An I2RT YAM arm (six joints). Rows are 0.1 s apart.
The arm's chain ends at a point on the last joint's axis. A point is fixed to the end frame.
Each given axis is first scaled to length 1.
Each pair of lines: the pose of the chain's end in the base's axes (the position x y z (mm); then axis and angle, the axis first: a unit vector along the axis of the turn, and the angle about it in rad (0 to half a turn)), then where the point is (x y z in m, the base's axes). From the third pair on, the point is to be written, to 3 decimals.
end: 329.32 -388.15 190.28 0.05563 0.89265 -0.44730 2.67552
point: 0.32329 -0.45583 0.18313
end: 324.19 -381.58 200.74 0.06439 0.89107 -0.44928 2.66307
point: 0.31760 -0.44921 0.19357
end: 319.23 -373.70 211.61 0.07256 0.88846 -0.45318 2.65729
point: 0.312 -0.441 0.205
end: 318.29 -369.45 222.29 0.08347 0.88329 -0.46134 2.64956
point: 0.310 -0.437 0.216
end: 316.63 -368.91 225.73 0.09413 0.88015 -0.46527 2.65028
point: 0.307 -0.436 0.220
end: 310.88 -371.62 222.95 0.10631 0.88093 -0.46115 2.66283
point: 0.299 -0.439 0.216
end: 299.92 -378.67 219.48 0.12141 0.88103 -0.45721 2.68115
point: 0.286 -0.445 0.212
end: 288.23 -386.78 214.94 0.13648 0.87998 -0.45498 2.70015
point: 0.272 -0.453 0.206
